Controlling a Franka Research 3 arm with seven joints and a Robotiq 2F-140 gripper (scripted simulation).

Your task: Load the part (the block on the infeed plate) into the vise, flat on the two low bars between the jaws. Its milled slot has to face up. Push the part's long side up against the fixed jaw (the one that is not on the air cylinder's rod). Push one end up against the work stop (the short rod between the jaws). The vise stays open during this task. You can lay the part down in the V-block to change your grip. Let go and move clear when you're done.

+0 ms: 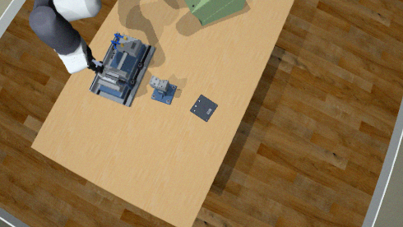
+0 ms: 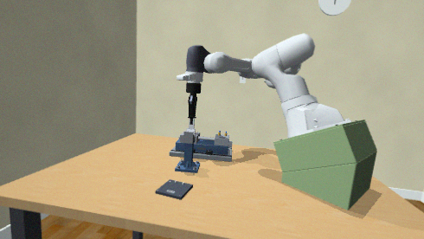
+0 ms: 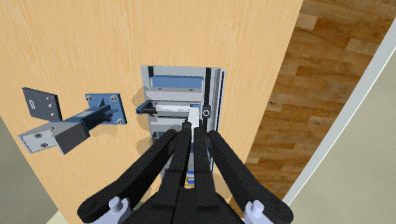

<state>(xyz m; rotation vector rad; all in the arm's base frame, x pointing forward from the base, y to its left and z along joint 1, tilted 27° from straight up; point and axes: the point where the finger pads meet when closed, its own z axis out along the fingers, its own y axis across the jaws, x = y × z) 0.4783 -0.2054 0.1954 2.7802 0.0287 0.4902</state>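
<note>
Now: hand 40 mm to the right of the grey part and 40 mm above it. Round my hand: vise: 70 mm behind, 40 mm to the left, 100 mm below; dark work stop rod: 80 mm to the left, 50 mm below; grey air cylinder: 160 mm behind, 40 mm to the left, 60 mm below.
</note>
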